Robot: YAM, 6 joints.
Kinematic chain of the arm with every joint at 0, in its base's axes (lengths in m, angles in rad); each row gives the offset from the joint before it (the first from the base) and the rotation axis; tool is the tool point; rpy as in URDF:
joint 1: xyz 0 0 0.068 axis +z
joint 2: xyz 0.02 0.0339 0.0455 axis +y
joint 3: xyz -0.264 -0.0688 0 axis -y
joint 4: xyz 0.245 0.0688 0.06 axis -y
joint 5: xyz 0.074 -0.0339 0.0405 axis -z
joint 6: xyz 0.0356 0 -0.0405 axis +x
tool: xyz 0 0 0 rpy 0 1.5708 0
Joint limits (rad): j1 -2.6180..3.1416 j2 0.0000..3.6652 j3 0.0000..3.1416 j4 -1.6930..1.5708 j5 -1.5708..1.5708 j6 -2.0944..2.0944
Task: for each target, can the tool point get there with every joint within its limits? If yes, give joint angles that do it. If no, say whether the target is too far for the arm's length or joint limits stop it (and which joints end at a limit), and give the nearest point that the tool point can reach.
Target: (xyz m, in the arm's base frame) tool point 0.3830 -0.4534 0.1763
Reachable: yes | joints -0.8387 2.6413 2.0703 0.7453 0.5371 0.1788
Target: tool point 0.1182 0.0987 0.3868
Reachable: yes | joints 0.7953 0.7714 1.0322 -0.5663 0.4433 0.9016
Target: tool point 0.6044 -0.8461 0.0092
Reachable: no: too far | nearest point 0.3735 -0.5229 0.0498 | short by 0.399 m
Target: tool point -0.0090 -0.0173 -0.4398
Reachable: no: joint limits stop it (at a limit: joint 2) | nearest point -0.0350 -0.0672 -0.3364 | short by 0.118 m
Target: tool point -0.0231 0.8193 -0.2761
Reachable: no: too far | nearest point -0.0164 0.5824 -0.1606 | short by 0.264 m
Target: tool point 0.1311 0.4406 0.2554
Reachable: yes | joints 1.3155 1.9454 1.4237 0.1985 0.4532 1.2145
